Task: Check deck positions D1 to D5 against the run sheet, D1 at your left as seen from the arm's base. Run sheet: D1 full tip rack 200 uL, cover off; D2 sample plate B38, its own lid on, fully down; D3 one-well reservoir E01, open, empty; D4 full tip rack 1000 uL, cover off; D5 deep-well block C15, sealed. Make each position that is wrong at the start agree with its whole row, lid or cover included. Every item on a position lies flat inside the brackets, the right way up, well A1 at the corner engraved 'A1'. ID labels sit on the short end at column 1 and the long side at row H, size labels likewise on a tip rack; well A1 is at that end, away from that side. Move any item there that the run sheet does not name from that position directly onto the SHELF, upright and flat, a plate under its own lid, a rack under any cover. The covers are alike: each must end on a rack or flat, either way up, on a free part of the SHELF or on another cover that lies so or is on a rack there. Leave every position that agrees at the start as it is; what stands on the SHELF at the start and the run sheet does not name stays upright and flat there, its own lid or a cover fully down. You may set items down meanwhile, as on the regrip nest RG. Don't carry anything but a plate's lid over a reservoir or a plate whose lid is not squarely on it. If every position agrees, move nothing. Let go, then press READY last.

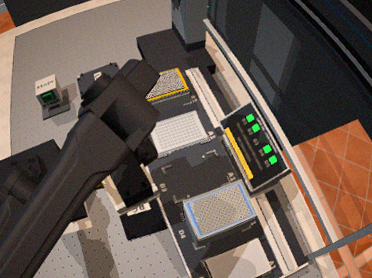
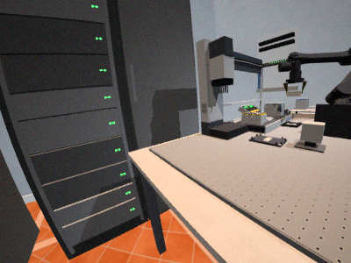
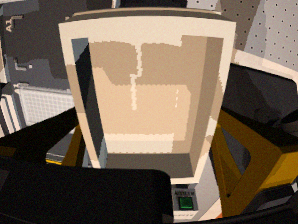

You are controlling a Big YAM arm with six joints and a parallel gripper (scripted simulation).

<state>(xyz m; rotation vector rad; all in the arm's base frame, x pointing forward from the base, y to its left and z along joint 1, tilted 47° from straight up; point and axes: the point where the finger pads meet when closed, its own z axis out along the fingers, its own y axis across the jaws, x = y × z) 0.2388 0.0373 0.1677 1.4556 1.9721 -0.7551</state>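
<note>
The one-well reservoir is 1 cm below my hand. Round my hand: sealed block (22 cm to the right, 18 cm ahead, 15 cm below); blue-framed tip rack (17 cm ahead, 11 cm below, 9 cm to the right); black regrip nest (22 cm below).
</note>
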